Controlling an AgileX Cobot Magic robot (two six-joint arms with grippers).
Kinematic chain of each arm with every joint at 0, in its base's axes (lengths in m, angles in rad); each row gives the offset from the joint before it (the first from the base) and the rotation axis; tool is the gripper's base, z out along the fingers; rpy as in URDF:
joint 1: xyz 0 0 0.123 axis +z
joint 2: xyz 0 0 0 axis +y
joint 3: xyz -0.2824 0 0.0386 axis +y
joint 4: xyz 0.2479 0 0.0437 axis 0.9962 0 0.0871
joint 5: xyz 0 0 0 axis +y
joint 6: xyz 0.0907 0 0.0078 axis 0.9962 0 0.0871
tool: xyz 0 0 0 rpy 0 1.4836 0
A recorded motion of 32 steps. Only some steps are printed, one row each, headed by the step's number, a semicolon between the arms.
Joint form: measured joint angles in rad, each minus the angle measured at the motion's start. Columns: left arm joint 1, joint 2, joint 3, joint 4, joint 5, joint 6; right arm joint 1, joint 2, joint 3, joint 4, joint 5, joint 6.
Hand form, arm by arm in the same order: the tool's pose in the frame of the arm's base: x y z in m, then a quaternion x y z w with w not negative. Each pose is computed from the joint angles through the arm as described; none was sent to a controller.
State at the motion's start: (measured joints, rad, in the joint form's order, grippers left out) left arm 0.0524 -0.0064 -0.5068 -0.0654 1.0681 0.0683; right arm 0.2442 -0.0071 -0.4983 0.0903 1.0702 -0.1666
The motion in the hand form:
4: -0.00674 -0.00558 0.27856 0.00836 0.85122 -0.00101 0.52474; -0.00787 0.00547 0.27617 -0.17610 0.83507 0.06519 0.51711
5: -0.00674 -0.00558 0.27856 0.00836 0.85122 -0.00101 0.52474; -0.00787 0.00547 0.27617 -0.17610 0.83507 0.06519 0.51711
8: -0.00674 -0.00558 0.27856 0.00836 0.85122 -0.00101 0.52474; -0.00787 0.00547 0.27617 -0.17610 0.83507 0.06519 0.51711
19: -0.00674 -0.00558 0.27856 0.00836 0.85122 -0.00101 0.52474; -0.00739 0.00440 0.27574 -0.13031 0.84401 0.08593 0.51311
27: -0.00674 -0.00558 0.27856 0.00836 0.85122 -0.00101 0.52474; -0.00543 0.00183 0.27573 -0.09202 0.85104 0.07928 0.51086
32: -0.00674 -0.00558 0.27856 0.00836 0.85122 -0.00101 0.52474; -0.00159 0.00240 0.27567 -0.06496 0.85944 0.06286 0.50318
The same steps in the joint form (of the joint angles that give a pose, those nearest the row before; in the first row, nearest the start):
4: 0.0000 0.0000 0.0000 0.0000 0.0000 0.0000; 0.0000 0.0000 0.0000 0.0000 0.0000 0.0000
5: 0.0000 0.0000 0.0000 0.0000 0.0000 0.0000; 0.0000 0.0000 0.0000 0.0000 0.0000 0.0000
8: 0.0000 0.0000 0.0000 0.0000 0.0000 0.0000; 0.0000 0.0000 0.0000 0.0000 0.0000 0.0000
19: 0.0000 0.0000 0.0000 0.0000 0.0000 0.0000; 0.0000 0.0000 0.0013 -0.0145 0.0000 0.1085
27: 0.0000 0.0000 0.0000 0.0000 0.0000 0.0000; -0.0197 0.0071 0.0012 -0.0528 -0.0012 0.1775
32: 0.0000 0.0000 0.0000 0.0000 0.0000 0.0000; -0.0775 0.0304 0.0020 -0.0573 -0.0024 0.1835

